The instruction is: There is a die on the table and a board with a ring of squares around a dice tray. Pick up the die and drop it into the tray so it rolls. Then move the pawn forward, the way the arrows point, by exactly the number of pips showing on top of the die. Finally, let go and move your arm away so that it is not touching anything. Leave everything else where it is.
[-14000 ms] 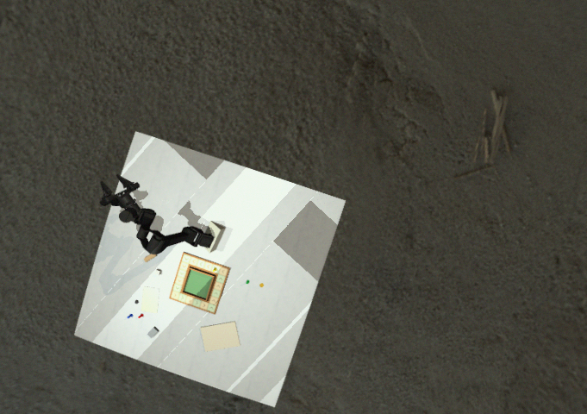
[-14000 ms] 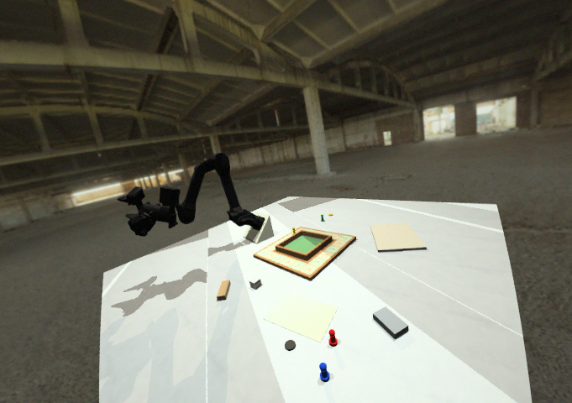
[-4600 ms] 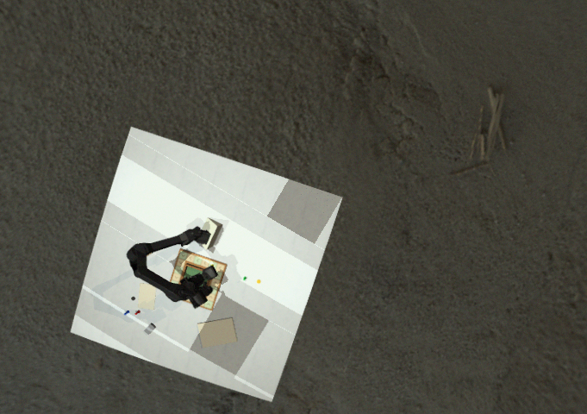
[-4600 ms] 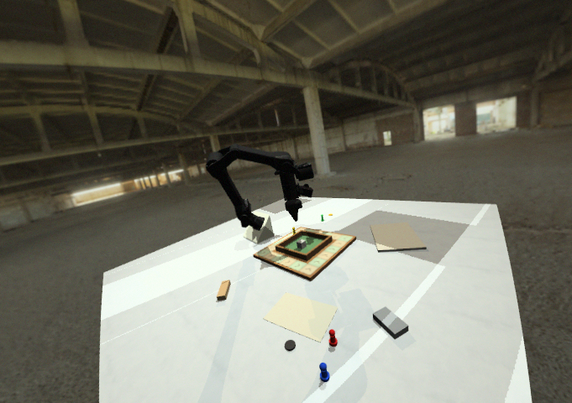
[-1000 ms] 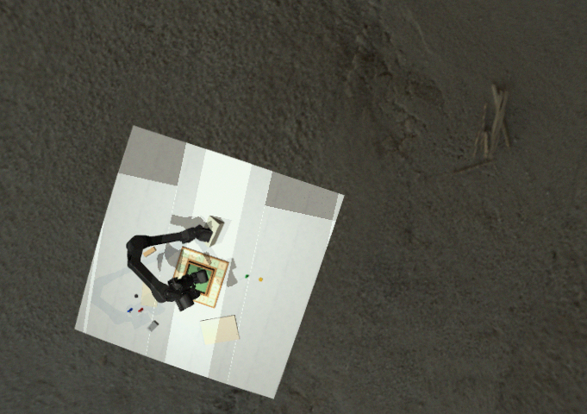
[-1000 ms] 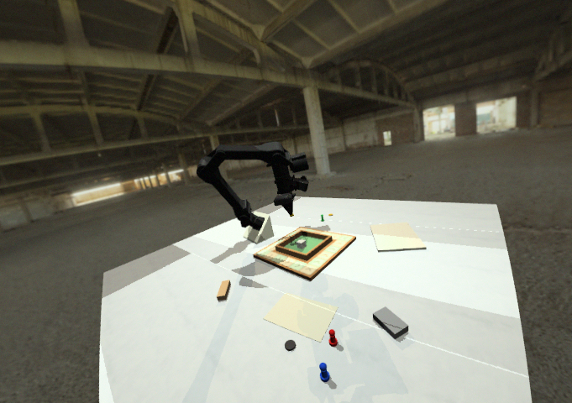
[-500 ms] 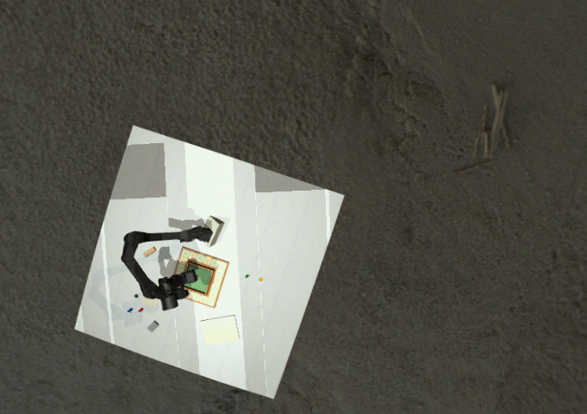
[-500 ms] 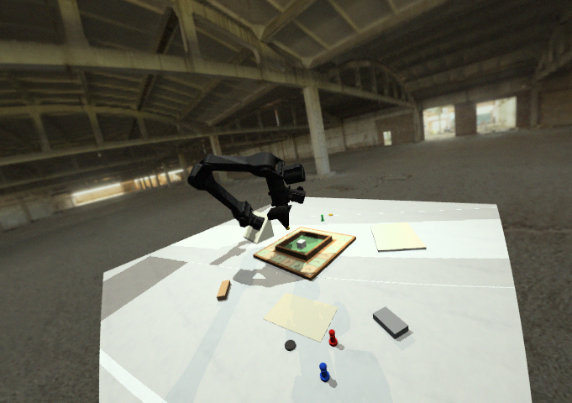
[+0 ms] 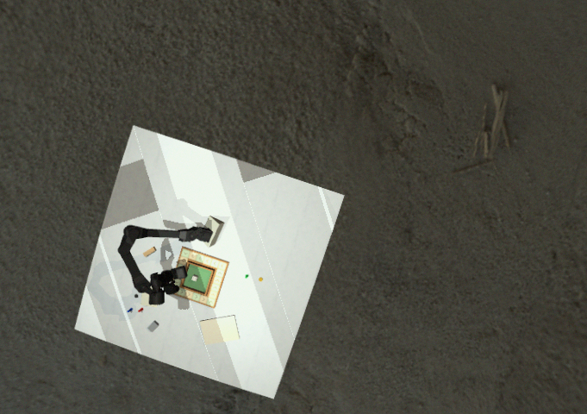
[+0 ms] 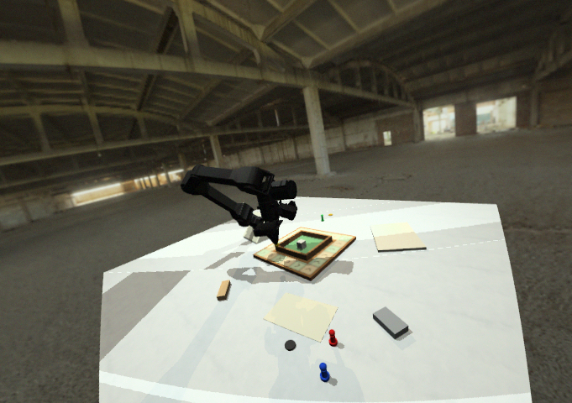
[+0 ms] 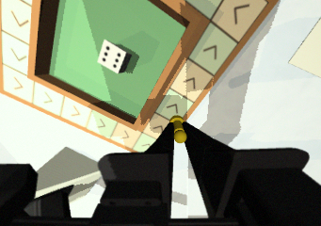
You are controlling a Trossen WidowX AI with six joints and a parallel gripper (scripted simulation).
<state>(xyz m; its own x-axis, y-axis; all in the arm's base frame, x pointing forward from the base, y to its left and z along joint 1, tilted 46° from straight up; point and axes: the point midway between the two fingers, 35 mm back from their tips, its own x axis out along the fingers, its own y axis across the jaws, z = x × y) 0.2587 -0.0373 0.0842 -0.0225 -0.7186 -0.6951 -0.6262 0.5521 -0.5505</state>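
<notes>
Right now my gripper tip is 10 mm below the yellow pawn. Also, from my gripper tip: white die (100 mm to the left, 50 mm below, 10 mm ahead); then green dice tray (110 mm to the left, 60 mm below, 10 mm ahead); then wooden block (210 mm to the right, 60 mm below, 10 mm behind).
</notes>
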